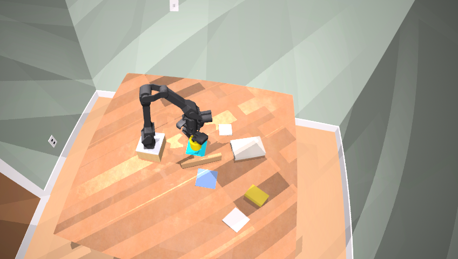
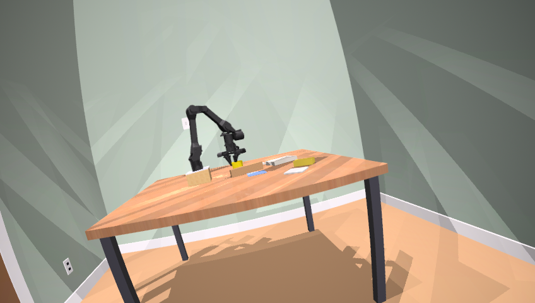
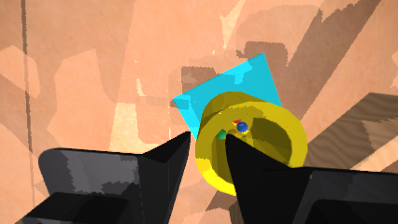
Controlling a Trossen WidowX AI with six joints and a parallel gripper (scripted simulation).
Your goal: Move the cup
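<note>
Right now my gripper tip is 20 mm short of the yellow cup, 10 mm to the left of it and 10 mm above it. Round my gripper tip: wooden bar: 50 mm ahead, 120 mm to the right, 30 mm below; small white tile: 200 mm ahead, 110 mm to the left, 40 mm below; cyan pad: 20 mm ahead, 20 mm to the right, 60 mm below.
</note>
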